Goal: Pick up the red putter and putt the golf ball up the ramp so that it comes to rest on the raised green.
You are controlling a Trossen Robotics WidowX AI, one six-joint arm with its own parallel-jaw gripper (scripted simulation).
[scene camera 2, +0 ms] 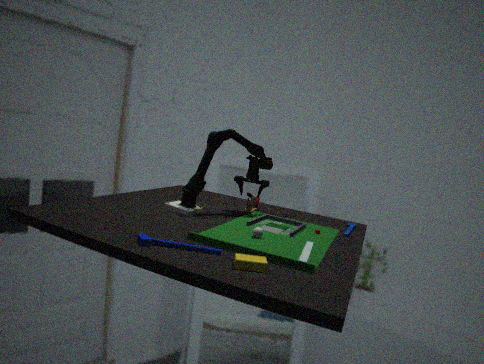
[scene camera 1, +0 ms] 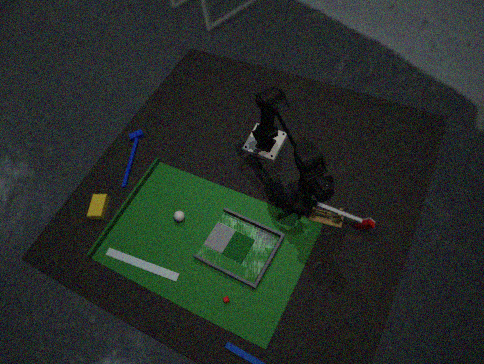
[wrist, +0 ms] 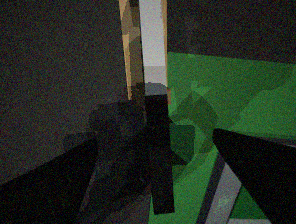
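Gripper (wrist: 156, 139) open, holding nothing. Green mat (wrist: 207, 92) in view too.
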